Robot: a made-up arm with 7 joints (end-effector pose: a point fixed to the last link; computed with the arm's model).
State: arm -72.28 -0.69 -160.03 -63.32 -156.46 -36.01 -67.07
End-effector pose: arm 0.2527 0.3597 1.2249 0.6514 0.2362 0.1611 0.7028
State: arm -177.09 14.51 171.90 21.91 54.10 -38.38 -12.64
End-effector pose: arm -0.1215 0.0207 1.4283 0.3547 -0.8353 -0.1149 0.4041
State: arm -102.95 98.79 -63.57 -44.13 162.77 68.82 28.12
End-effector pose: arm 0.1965 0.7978 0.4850 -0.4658 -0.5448 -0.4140 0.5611
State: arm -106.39 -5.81 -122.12 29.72 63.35 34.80 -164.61
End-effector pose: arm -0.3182 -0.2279 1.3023 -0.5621 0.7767 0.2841 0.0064
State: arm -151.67 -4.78 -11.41 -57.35 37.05 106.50 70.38
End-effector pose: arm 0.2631 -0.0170 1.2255 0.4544 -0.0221 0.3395 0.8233
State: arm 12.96 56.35 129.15 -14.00 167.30 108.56 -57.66
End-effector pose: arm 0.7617 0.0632 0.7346 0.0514 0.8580 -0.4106 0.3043
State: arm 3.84 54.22 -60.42 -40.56 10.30 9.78 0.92
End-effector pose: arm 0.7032 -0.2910 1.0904 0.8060 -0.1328 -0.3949 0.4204
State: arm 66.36 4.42 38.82 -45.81 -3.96 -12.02 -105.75
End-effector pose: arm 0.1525 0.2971 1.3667 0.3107 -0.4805 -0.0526 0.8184
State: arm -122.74 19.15 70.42 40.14 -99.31 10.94 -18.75
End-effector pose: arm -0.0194 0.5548 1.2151 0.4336 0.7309 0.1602 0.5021
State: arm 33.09 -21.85 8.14 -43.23 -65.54 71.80 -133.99
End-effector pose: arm -0.2496 0.4545 1.1510 0.5727 0.4821 -0.0242 0.6626
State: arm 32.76 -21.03 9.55 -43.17 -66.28 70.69 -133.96
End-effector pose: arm -0.2394 0.4516 1.1593 0.5740 0.4843 -0.0223 0.6599
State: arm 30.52 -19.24 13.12 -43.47 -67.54 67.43 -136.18
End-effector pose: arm -0.2290 0.4417 1.1765 0.5710 0.5062 -0.0004 0.6463
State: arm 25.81 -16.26 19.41 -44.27 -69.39 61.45 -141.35
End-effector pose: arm -0.2160 0.4254 1.2027 0.5577 0.5529 0.0443 0.6175
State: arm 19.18 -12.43 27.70 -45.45 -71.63 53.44 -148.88
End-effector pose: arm -0.1968 0.4089 1.2320 0.5278 0.6179 0.1007 0.5740
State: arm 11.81 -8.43 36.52 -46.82 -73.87 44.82 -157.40
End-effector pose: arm -0.1731 0.3996 1.2558 0.4806 0.6877 0.1531 0.5222
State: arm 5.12 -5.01 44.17 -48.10 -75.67 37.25 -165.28
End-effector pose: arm -0.1521 0.3996 1.2696 0.4261 0.7476 0.1911 0.4722
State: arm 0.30 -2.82 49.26 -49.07 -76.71 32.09 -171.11
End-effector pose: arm -0.1418 0.4038 1.2744 0.3798 0.7880 0.2132 0.4351
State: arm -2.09 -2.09 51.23 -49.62 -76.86 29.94 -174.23
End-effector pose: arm -0.1445 0.4055 1.2745 0.3538 0.8068 0.2236 0.4170
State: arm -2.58 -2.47 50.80 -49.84 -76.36 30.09 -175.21
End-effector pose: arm -0.1567 0.4033 1.2725 0.3460 0.8103 0.2277 0.4146
